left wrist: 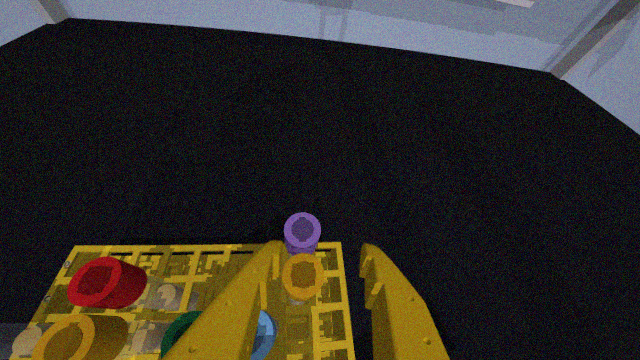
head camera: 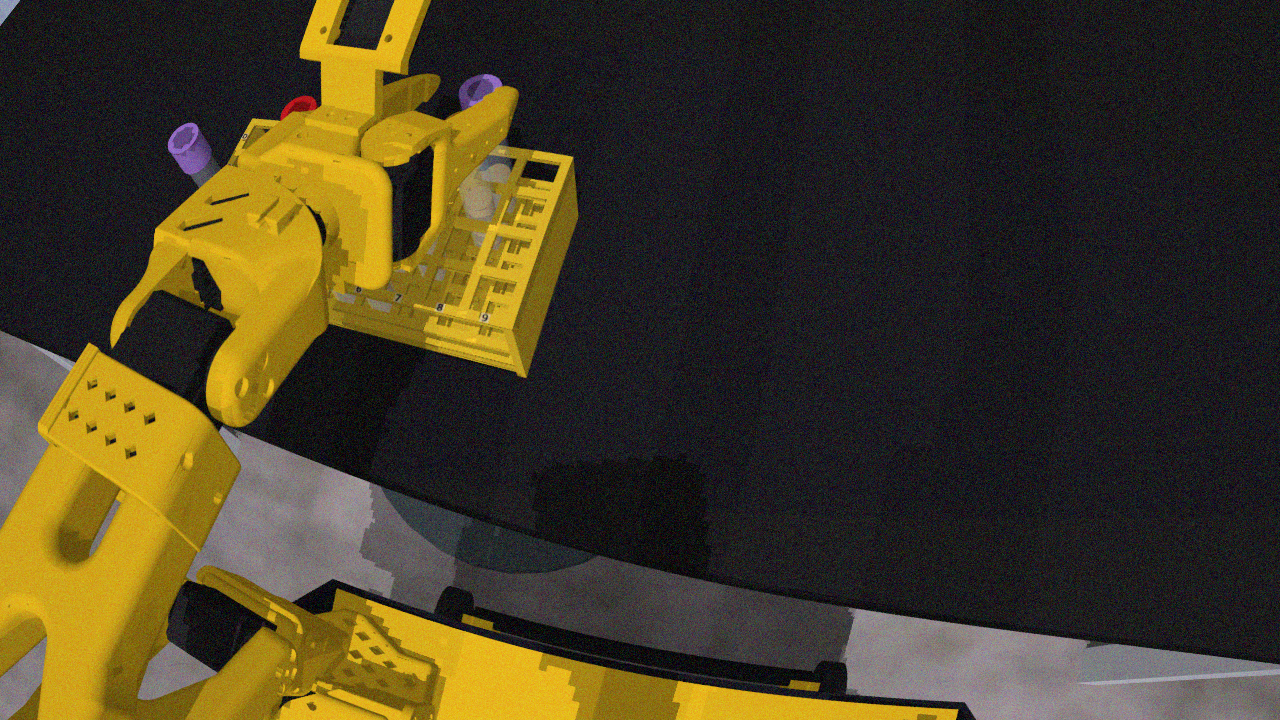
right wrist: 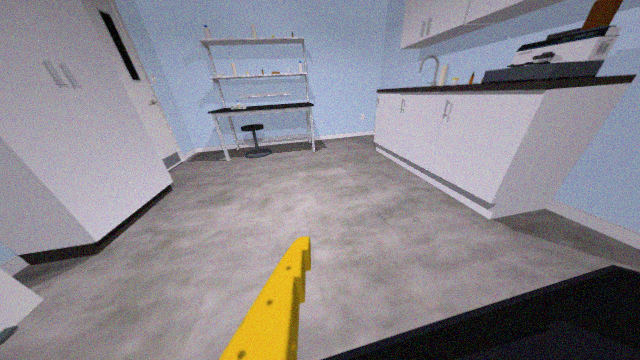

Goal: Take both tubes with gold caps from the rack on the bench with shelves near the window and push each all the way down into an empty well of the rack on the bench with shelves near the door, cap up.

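Frame: origin at the left arm's base, x ahead, y left, z up, level; centimetres.
Seen in the pictures: left hand, its tool point: (left wrist: 281,254) (head camera: 435,85); right hand, its tool point: (right wrist: 310,248); left arm's base, origin of its link: (head camera: 309,702).
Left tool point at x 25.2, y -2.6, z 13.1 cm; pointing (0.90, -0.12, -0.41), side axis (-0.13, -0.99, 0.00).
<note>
Pixels of each thing's middle, then the offset from my left tool point to it. Level surfaces: height alone.
- yellow rack, middle of its body: (head camera: 369,231) (left wrist: 212,315) dx -1.1, dy +5.6, dz -11.6 cm
- black bench top, height of its surface: dz -14.4 cm
- gold-capped tube, middle of its body: (head camera: 478,196) (left wrist: 299,289) dx -0.3, dy -0.9, dz -8.1 cm
- purple-capped tube, middle of its body: (head camera: 494,159) (left wrist: 299,257) dx +1.9, dy -0.9, dz -8.1 cm
- far bench with shelves, height of its surface: dz -15.1 cm
The yellow rack (head camera: 547,286) (left wrist: 343,280) stands on the black bench top (head camera: 895,313) (left wrist: 400,165). One gold-capped tube (left wrist: 303,276) shows near the rack's right end in the left wrist view, in front of a purple-capped tube (left wrist: 302,231). A second gold cap (left wrist: 111,336) is at lower left, below a red cap (left wrist: 131,284). The arm hides both gold caps in the head view. My left gripper (head camera: 476,87) (left wrist: 321,244) is open and empty above the rack; the first gold cap shows in its gap, nearer the left jaw. My right gripper (right wrist: 303,250) is fully open, one jaw showing.
Green (left wrist: 177,327) and blue (left wrist: 267,334) caps stand by the left jaw. In the right wrist view, a far bench with shelves (right wrist: 290,106) stands near the door (right wrist: 145,107), with a stool (right wrist: 252,128) at it, a cabinet (right wrist: 65,130) left and a counter (right wrist: 450,130) right.
</note>
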